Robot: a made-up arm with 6 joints.
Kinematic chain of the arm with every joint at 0, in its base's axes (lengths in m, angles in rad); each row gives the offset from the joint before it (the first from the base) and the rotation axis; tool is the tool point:
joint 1: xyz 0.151 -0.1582 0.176 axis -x
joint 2: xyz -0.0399 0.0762 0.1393 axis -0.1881 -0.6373 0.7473
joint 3: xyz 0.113 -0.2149 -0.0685 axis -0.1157 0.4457 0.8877
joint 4: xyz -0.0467 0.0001 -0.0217 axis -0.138 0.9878 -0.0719
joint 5: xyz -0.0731 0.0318 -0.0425 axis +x
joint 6: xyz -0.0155 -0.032 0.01 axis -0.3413 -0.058 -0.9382
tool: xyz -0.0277 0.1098 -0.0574
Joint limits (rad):
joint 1: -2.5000..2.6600
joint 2: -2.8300..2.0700
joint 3: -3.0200..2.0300
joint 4: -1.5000..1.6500
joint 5: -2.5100..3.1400
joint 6: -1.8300..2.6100
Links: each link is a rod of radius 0.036 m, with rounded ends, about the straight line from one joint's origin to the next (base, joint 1, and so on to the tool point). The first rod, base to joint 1, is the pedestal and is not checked.
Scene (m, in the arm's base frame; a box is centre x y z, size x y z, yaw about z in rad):
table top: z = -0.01
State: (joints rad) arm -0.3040 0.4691 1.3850 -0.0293 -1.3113 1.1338
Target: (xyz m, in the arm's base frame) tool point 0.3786 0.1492 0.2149
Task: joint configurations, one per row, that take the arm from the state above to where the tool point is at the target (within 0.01 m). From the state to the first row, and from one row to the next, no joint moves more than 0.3 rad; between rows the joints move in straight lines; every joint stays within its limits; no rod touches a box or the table.
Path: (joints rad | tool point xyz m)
1: -0.0387 0.5996 1.4310 -0.0203 -1.3770 1.2203 | 0.3811 -0.3226 0.2948
2: 0.2265 0.7302 1.4770 -0.0112 -1.4427 1.3067 | 0.4033 -0.2373 0.3637
3: 0.4918 0.8607 1.5229 -0.0022 -1.5085 1.3932 | 0.4136 -0.1286 0.3924
4: 0.7571 0.9912 1.5689 0.0068 -1.5742 1.4797 | 0.4123 -0.0153 0.3743
5: 1.0223 1.1218 1.6149 0.0158 -1.6399 1.5661 | 0.4001 0.0828 0.3117
6: 1.2876 1.2523 1.6609 0.0249 -1.7056 1.6526 | 0.3786 0.1492 0.2149

